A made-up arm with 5 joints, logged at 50 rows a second.
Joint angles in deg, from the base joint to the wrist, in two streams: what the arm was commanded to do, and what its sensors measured. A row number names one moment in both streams.
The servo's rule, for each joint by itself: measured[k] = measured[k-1] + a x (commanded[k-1-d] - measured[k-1]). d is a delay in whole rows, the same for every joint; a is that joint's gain. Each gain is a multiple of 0.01, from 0.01 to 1. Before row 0 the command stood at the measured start. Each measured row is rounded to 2 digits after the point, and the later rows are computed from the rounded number. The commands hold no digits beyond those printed.
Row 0, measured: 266.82, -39.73, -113.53, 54.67, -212.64
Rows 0 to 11, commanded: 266.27, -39.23, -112.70, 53.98, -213.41; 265.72, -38.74, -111.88, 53.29, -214.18; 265.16, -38.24, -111.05, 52.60, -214.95; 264.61, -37.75, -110.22, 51.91, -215.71; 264.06, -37.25, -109.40, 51.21, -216.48; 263.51, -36.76, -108.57, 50.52, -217.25; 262.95, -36.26, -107.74, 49.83, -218.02; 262.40, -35.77, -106.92, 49.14, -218.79; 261.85, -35.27, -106.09, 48.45, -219.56; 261.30, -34.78, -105.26, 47.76, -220.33; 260.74, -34.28, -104.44, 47.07, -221.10; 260.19, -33.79, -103.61, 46.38, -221.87
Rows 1 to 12, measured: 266.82, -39.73, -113.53, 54.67, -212.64; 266.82, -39.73, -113.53, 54.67, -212.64; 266.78, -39.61, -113.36, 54.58, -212.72; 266.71, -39.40, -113.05, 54.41, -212.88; 266.60, -39.12, -112.63, 54.17, -213.11; 266.46, -38.79, -112.12, 53.88, -213.40; 266.29, -38.42, -111.55, 53.53, -213.74; 266.10, -38.02, -110.92, 53.14, -214.13; 265.88, -37.60, -110.25, 52.71, -214.56; 265.64, -37.16, -109.55, 52.25, -215.03; 265.37, -36.71, -108.82, 51.76, -215.53; 265.09, -36.25, -108.07, 51.24, -216.06
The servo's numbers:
d 2
a 0.07 0.24 0.21 0.13 0.11

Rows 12 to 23, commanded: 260.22, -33.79, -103.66, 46.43, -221.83; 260.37, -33.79, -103.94, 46.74, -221.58; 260.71, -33.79, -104.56, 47.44, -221.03; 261.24, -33.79, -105.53, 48.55, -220.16; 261.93, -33.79, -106.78, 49.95, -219.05; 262.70, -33.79, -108.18, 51.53, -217.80; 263.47, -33.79, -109.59, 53.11, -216.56; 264.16, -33.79, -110.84, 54.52, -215.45; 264.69, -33.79, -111.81, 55.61, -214.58; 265.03, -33.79, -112.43, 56.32, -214.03; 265.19, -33.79, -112.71, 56.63, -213.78; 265.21, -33.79, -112.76, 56.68, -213.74
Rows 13 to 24, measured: 264.79, -35.78, -107.31, 50.70, -216.61; 264.47, -35.30, -106.53, 50.14, -217.19; 264.17, -34.94, -105.93, 49.66, -217.70; 263.90, -34.66, -105.51, 49.28, -218.13; 263.68, -34.45, -105.31, 49.04, -218.45; 263.51, -34.29, -105.36, 48.98, -218.64; 263.40, -34.17, -105.66, 49.11, -218.69; 263.35, -34.08, -106.19, 49.42, -218.59; 263.36, -34.01, -106.90, 49.90, -218.37; 263.42, -33.96, -107.73, 50.50, -218.05; 263.51, -33.92, -108.59, 51.16, -217.67; 263.62, -33.89, -109.40, 51.83, -217.27
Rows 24 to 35, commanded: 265.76, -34.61, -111.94, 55.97, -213.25; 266.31, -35.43, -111.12, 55.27, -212.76; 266.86, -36.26, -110.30, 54.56, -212.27; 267.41, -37.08, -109.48, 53.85, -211.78; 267.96, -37.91, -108.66, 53.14, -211.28; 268.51, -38.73, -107.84, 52.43, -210.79; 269.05, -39.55, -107.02, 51.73, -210.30; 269.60, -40.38, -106.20, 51.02, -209.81; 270.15, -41.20, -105.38, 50.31, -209.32; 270.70, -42.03, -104.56, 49.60, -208.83; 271.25, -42.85, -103.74, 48.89, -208.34; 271.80, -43.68, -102.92, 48.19, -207.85
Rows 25 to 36, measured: 263.73, -33.87, -110.10, 52.45, -216.89; 263.83, -33.85, -110.66, 53.00, -216.54; 263.97, -34.03, -110.93, 53.39, -216.18; 264.13, -34.37, -110.97, 53.63, -215.80; 264.32, -34.82, -110.83, 53.75, -215.41; 264.54, -35.36, -110.55, 53.76, -215.01; 264.78, -35.97, -110.15, 53.68, -214.60; 265.04, -36.63, -109.66, 53.52, -214.18; 265.32, -37.33, -109.11, 53.29, -213.75; 265.62, -38.06, -108.50, 52.99, -213.32; 265.94, -38.81, -107.84, 52.64, -212.88; 266.27, -39.58, -107.15, 52.24, -212.43
